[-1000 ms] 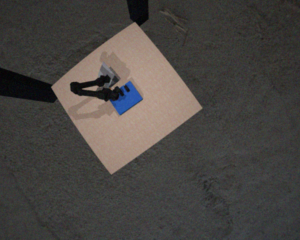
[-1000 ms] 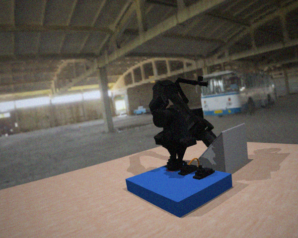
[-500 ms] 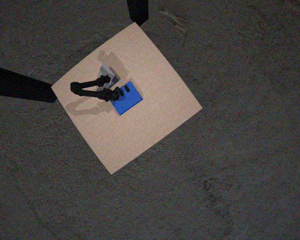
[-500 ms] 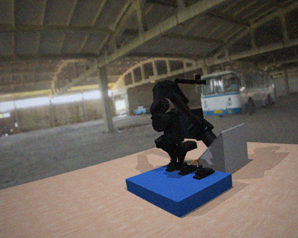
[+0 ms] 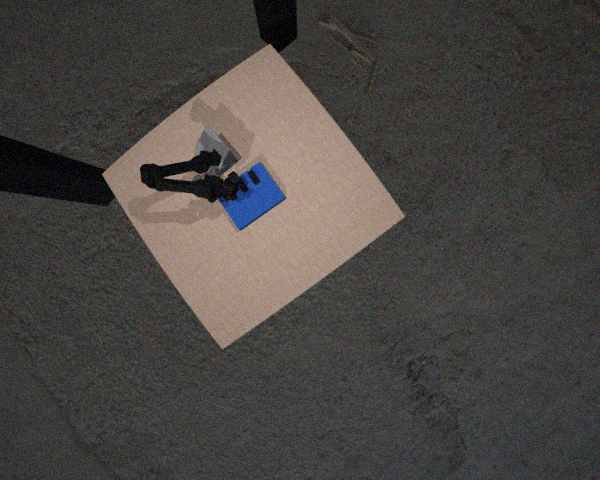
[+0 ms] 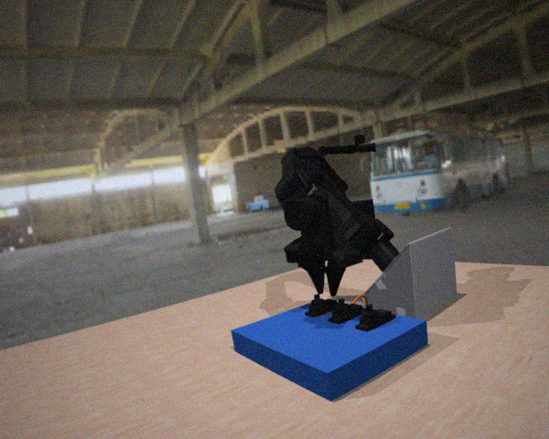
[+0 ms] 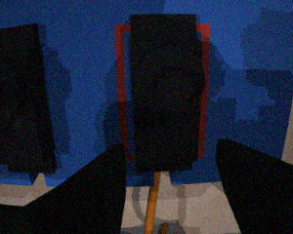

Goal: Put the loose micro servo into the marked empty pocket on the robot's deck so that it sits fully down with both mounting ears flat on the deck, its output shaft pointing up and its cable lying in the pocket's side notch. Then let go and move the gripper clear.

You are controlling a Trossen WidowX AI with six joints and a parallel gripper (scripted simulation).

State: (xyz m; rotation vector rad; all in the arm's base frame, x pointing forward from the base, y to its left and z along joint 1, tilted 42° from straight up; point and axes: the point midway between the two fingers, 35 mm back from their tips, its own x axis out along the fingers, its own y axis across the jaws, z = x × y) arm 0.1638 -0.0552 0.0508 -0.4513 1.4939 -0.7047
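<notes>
Right now the blue deck is 130 mm ahead of my gripper tip, 60 mm to the left of it and 50 mm below it.
</notes>
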